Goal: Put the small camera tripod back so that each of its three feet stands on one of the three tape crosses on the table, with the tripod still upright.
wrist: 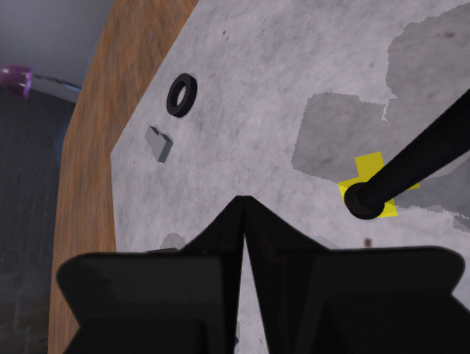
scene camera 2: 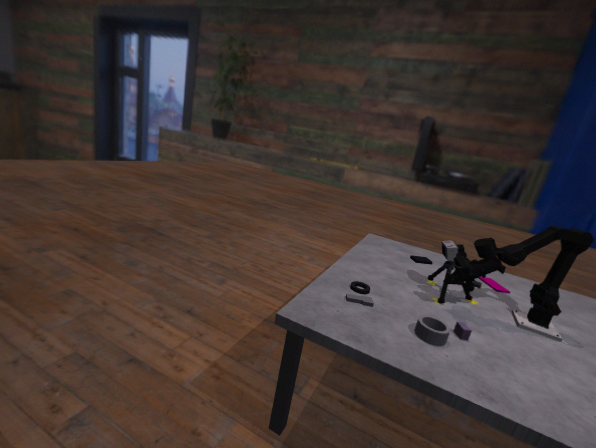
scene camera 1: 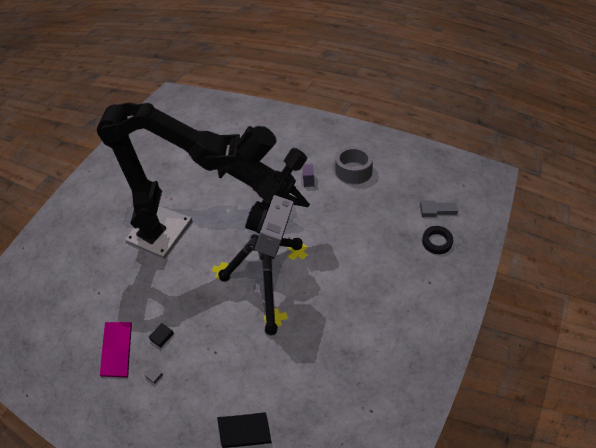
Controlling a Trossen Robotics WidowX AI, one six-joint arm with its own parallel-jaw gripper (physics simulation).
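Frame: origin at the arm's base, x ahead, y left, z up, level; centimetres.
Where they show: gripper, fingertip midpoint: [wrist: 243, 203] [scene camera 2: 443, 282] [scene camera 1: 308, 205]; arm's base, origin of the base link: [scene camera 2: 537, 322] [scene camera 1: 151, 231].
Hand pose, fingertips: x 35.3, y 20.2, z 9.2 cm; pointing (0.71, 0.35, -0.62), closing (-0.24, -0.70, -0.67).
Note:
Each offset is from my fingertips to the top centre of the thing. "spot": to the spot under its first point.
The small tripod [scene camera 1: 268, 295] [scene camera 2: 443, 291] [wrist: 425, 147] stands upright with a grey camera [scene camera 1: 276, 222] [scene camera 2: 449, 250] on top. Its right rear foot {spot: dz -7.3, dx -0.1, dy -5.7 cm} [scene camera 1: 296, 243] [wrist: 364, 200] overlaps a yellow cross {dz -10.5, dx -0.1, dy -5.3 cm} [scene camera 1: 298, 252] [wrist: 370, 164], off its middle. The left foot {spot: dz -8.7, dx -9.5, dy -21.1 cm} [scene camera 1: 224, 275] overlaps the lower edge of a second cross {spot: dz -9.1, dx -11.4, dy -20.3 cm} [scene camera 1: 219, 269]. The front foot {spot: dz -8.7, dx +7.6, dy -27.5 cm} [scene camera 1: 270, 328] is at the near edge of the third cross {dz -10.5, dx +6.1, dy -23.5 cm} [scene camera 1: 281, 316], mostly beyond it. My gripper [scene camera 1: 308, 204] [wrist: 243, 203] is shut and empty, behind the camera in scene view 1, left of the rear foot in the wrist view.
A grey ring-shaped holder {dz -5.8, dx -2.5, dy +25.8 cm} [scene camera 1: 354, 172] [scene camera 2: 432, 332] and purple block {dz -6.6, dx -10.9, dy +16.4 cm} [scene camera 1: 308, 176] [scene camera 2: 462, 330] are behind the tripod in scene view 1. A black ring {dz -9.0, dx +27.9, dy +14.3 cm} [scene camera 1: 425, 240] [wrist: 188, 95] and grey piece {dz -9.1, dx +24.0, dy +24.3 cm} [scene camera 1: 430, 208] [wrist: 160, 145] lie right. A magenta slab {dz -9.8, dx -19.2, dy -52.5 cm} [scene camera 1: 116, 350] and black slab {dz -9.1, dx +17.1, dy -51.2 cm} [scene camera 1: 244, 429] lie nearer.

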